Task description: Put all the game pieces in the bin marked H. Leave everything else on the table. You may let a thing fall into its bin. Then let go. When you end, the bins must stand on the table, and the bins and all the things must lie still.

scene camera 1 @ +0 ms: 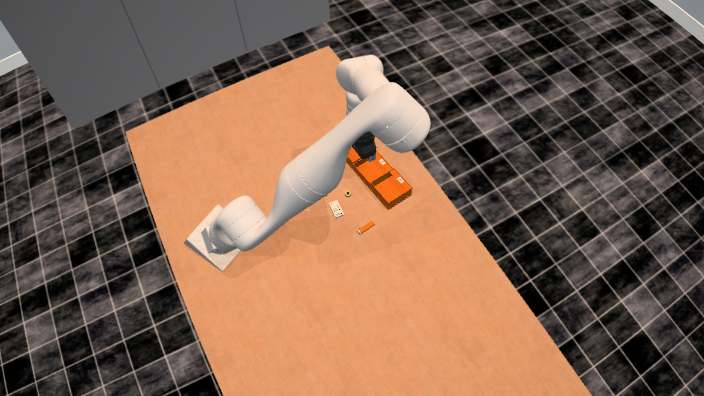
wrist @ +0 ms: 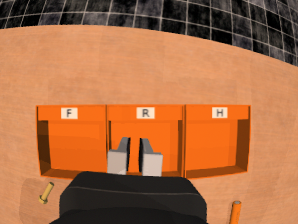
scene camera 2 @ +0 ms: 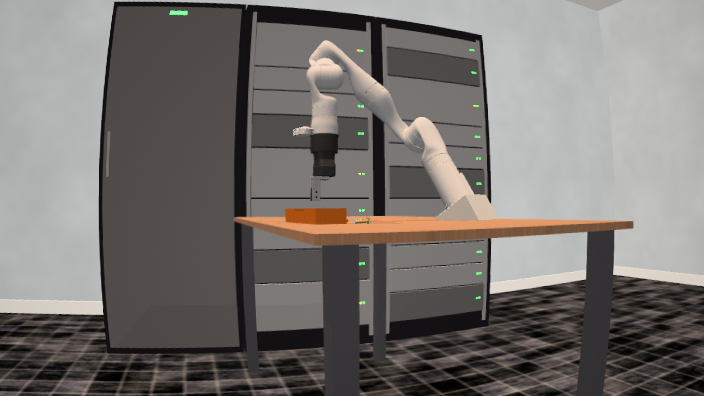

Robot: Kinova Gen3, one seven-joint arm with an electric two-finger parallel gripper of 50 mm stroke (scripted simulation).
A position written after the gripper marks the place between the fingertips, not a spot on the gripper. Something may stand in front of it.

In view: the gripper (scene camera 2: 315,200).
The gripper is seen too in the wrist view (wrist: 134,149).
